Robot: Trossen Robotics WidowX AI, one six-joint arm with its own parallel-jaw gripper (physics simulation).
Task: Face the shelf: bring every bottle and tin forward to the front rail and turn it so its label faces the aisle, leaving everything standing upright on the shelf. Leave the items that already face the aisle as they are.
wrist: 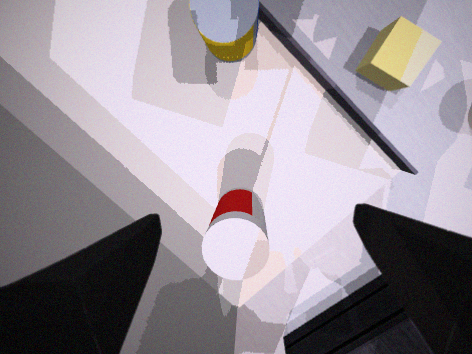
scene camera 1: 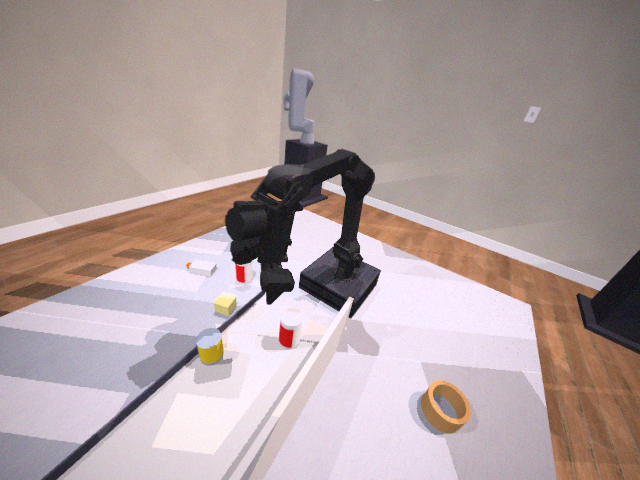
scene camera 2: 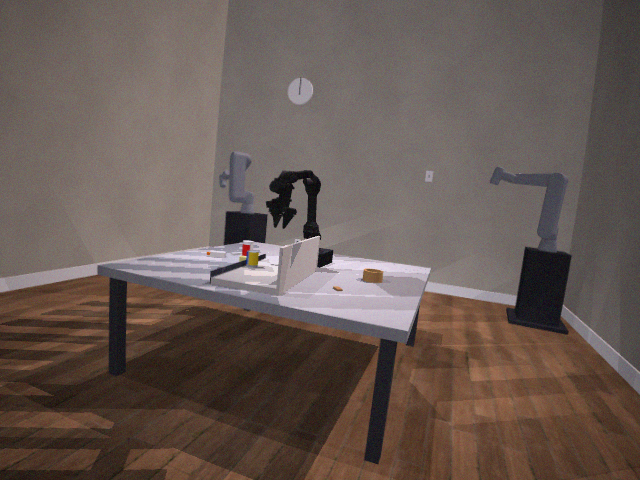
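Pixels of known places: gripper, fingertip midpoint: (wrist: 256, 217) (scene camera 2: 279, 228); arm's base at its link origin: (scene camera 1: 344, 273).
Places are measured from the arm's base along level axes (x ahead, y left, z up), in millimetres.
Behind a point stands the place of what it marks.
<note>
A white tin with a red label (scene camera 1: 290, 330) @(x 322, y 49, z 30 mm) (wrist: 235, 240) @(x 309, y 26, z 51 mm) stands upright on the shelf near the back panel, apart from the rail. Its red patch faces largely along the shelf. A yellow and blue tin (scene camera 1: 210, 347) @(x 477, y -50, z 21 mm) (scene camera 2: 252, 258) @(x 490, y -59, z -6 mm) (wrist: 231, 45) @(x 442, y -63, z 13 mm) stands upright at the dark front rail (scene camera 1: 155, 387) @(x 593, y -83, z -36 mm) (scene camera 2: 230, 268) @(x 624, y -77, z -38 mm) (wrist: 345, 104) @(x 338, y -130, z -32 mm), its blue side towards the rail. Another red-and-white tin (scene camera 1: 243, 271) @(x 242, y -253, z -13 mm) (scene camera 2: 247, 248) @(x 248, y -261, z -11 mm) stands on the table beyond the shelf's far end. My gripper (scene camera 1: 261, 279) @(x 344, y -18, z 134 mm) (scene camera 2: 279, 226) @(x 344, y -18, z 134 mm) (wrist: 256, 217) @(x 344, y -18, z 134 mm) is open and empty above the first tin, which shows between the fingers in the wrist view.
The upright back panel (scene camera 1: 314, 367) @(x 375, y 166, z 74 mm) (scene camera 2: 302, 263) @(x 457, y 181, z 7 mm) runs along the shelf. A yellow block (scene camera 1: 225, 304) @(x 356, y -186, z -36 mm) (wrist: 400, 52) @(x 349, y -200, z -36 mm) and a white, orange-tipped object (scene camera 1: 202, 269) @(x 317, y -391, z -49 mm) (scene camera 2: 219, 254) @(x 318, y -390, z -57 mm) lie aisle-side. An orange ring (scene camera 1: 427, 405) @(x 202, y 388, z -42 mm) (scene camera 2: 372, 279) @(x 215, y 435, z -58 mm) lies behind the panel. My arm's black base (scene camera 1: 320, 284) @(x 102, y -27, z -5 mm) is near the shelf's far end.
</note>
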